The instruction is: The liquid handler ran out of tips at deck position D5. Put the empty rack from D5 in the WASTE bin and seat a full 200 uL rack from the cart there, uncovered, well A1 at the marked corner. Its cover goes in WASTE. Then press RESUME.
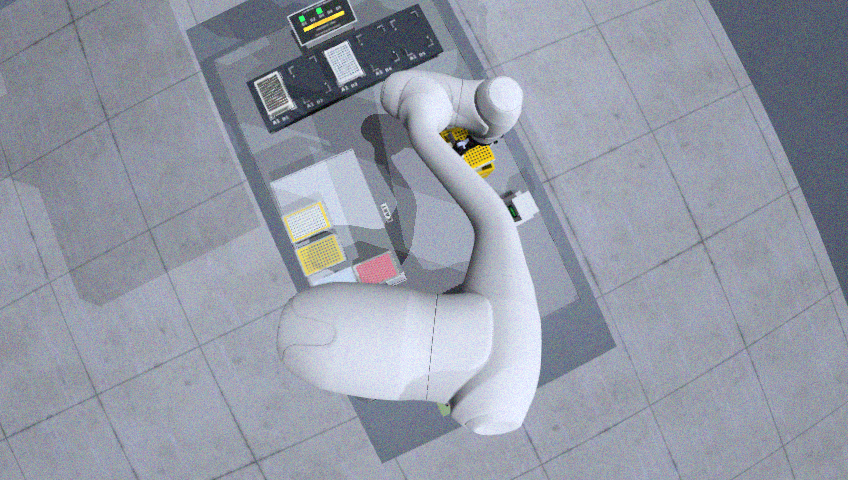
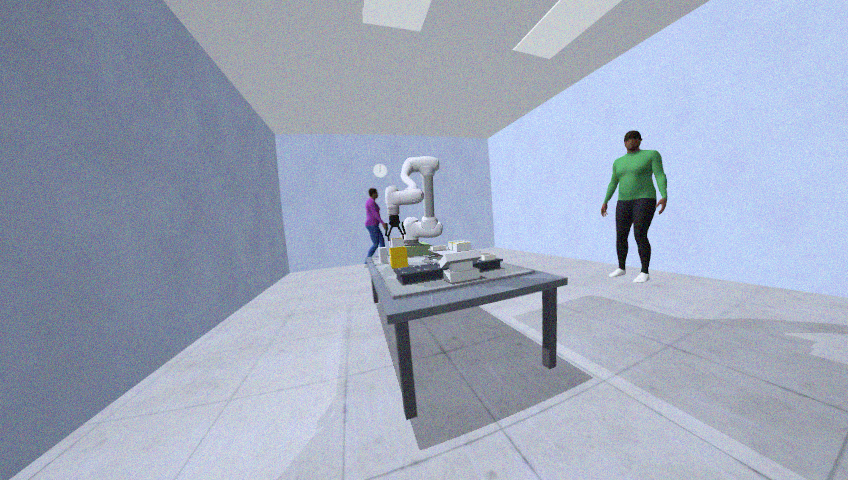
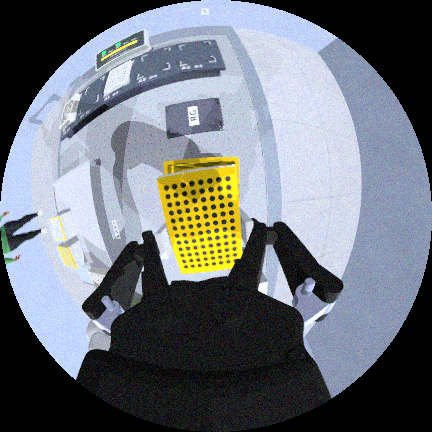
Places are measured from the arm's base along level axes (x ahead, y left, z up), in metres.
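Pixels of known places: gripper, fingertip midpoint: (image 1: 471,152) (image 3: 205,220); arm's base, link origin: (image 2: 410,244).
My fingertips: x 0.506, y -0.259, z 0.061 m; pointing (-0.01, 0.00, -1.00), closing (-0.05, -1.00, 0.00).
Ahead of a thing's pixels: the offset from my fingertips to its top centre. "pt": to the spot under its first point.
My gripper (image 1: 468,144) (image 2: 395,235) (image 3: 205,220) is shut on a yellow rack with rows of dark, empty-looking holes @(pt dx -0.027, dy -0.002, dz +0.050 m) (image 1: 479,155) (image 3: 202,200). The rack is held level above the yellow bin @(dx +0.014, dy +0.003, dz -0.024 m) (image 1: 487,173) (image 2: 398,258) (image 3: 172,164), hiding most of its opening; any WASTE lettering is hidden. Deck position D5 @(pt dx +0.460, dy -0.041, dz -0.104 m) (image 1: 411,35) (image 3: 197,55) holds no rack. On the cart @(dx -0.010, dy +0.470, dz -0.093 m) (image 1: 327,172) (image 3: 75,182) are a white-topped rack with a yellow rim @(dx +0.050, dy +0.533, dz -0.029 m) (image 1: 307,221) (image 3: 57,228), a yellow one @(dx -0.058, dy +0.542, dz -0.029 m) (image 1: 320,254) (image 3: 68,256), a red one @(dx -0.177, dy +0.418, dz -0.068 m) (image 1: 376,268) and a partly hidden pale blue one @(dx -0.165, dy +0.552, dz -0.085 m) (image 1: 338,276).
Racks stand at D1 @(dx +0.482, dy +0.452, dz -0.073 m) (image 1: 274,93) and D3 @(dx +0.474, dy +0.204, dz -0.090 m) (image 1: 343,61) (image 3: 118,78). A status screen @(pt dx +0.605, dy +0.209, dz -0.041 m) (image 1: 321,22) (image 3: 123,50) stands behind the deck. A dark block marked RG @(dx +0.233, dy -0.005, dz -0.145 m) (image 3: 175,120) lies between deck and bin. A white box @(dx -0.215, dy -0.076, dz -0.029 m) (image 1: 525,207) with a green part stands near the table edge.
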